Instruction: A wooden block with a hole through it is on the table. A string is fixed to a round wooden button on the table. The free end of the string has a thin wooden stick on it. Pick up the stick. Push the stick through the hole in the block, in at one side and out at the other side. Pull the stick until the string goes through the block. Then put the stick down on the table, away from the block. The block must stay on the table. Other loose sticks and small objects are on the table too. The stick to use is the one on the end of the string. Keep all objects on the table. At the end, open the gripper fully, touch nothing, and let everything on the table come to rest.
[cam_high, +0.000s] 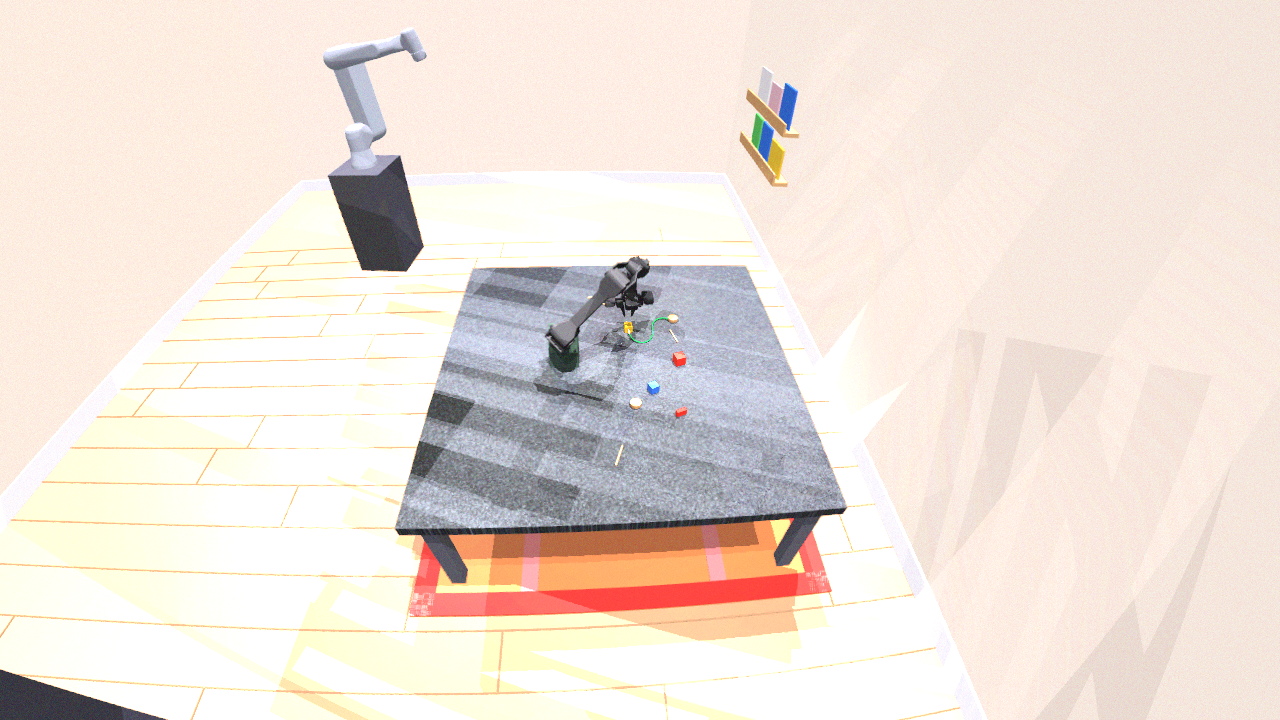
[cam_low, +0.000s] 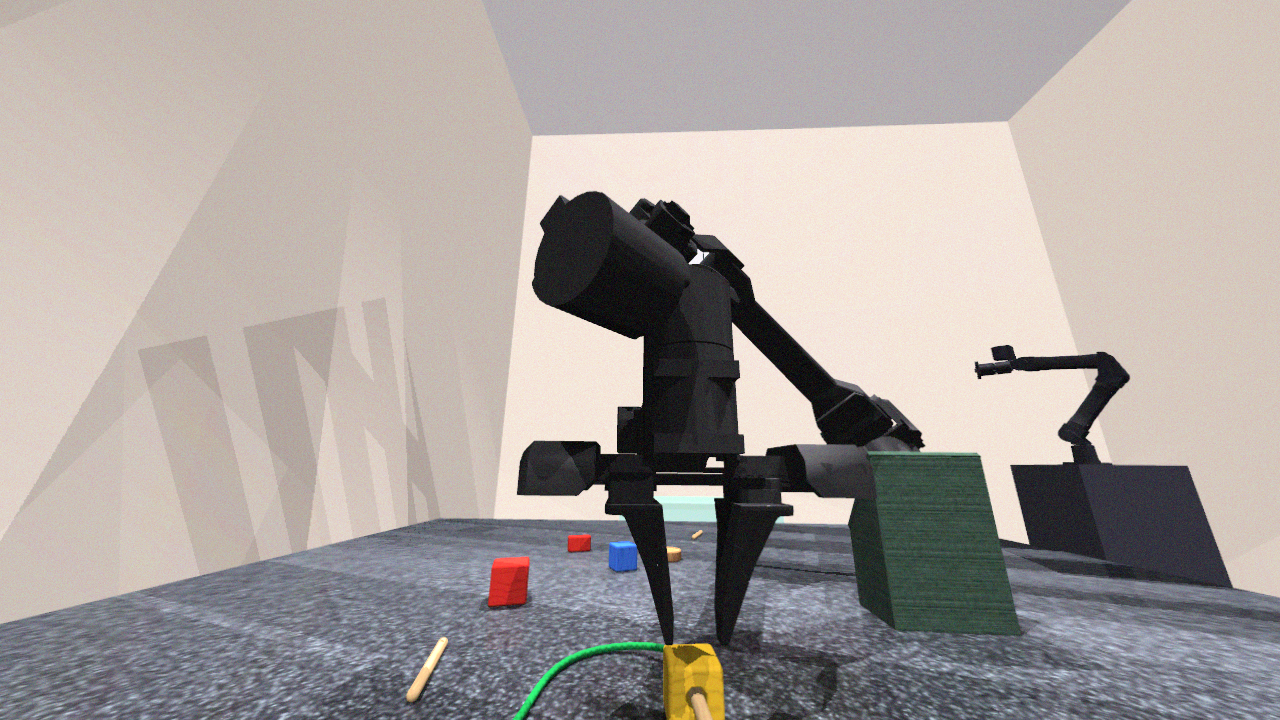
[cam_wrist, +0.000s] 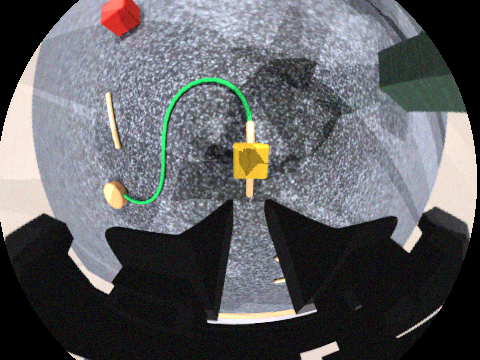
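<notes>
The yellow wooden block lies 30 mm to the right of my gripper tip and 30 mm below it. Round my gripper tip: red cube (200 mm to the right, 200 mm ahead, 30 mm below); then round wooden button (180 mm ahead, 50 mm to the left, 40 mm below); then blue cube (350 mm to the right, 110 mm ahead, 30 mm below).
</notes>
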